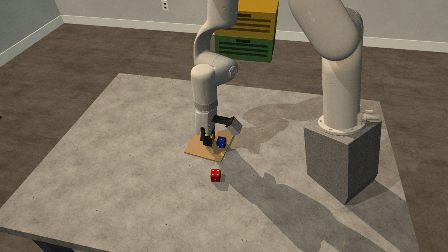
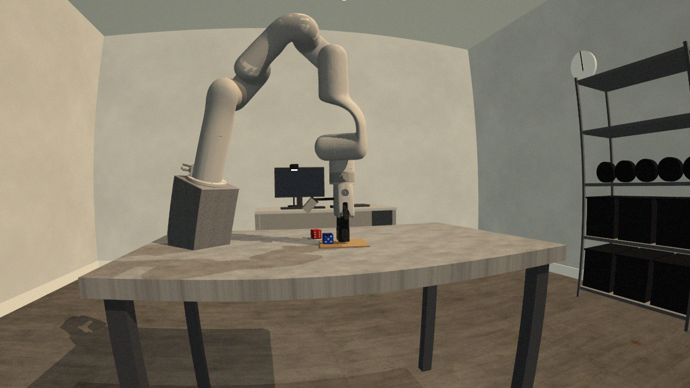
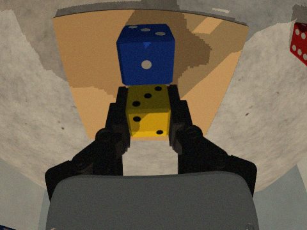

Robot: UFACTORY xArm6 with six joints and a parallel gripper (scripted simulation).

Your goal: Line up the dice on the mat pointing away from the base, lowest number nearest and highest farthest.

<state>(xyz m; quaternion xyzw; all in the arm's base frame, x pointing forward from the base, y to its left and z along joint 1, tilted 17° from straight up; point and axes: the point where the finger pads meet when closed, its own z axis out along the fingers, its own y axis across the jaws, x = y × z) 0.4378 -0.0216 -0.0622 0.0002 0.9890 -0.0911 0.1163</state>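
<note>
The yellow die is 1 cm below my hand. Round my hand: red die: 7 cm behind, 14 cm to the left, 2 cm below; blue die: 5 cm behind, 1 cm below; mat: 3 cm below.
</note>
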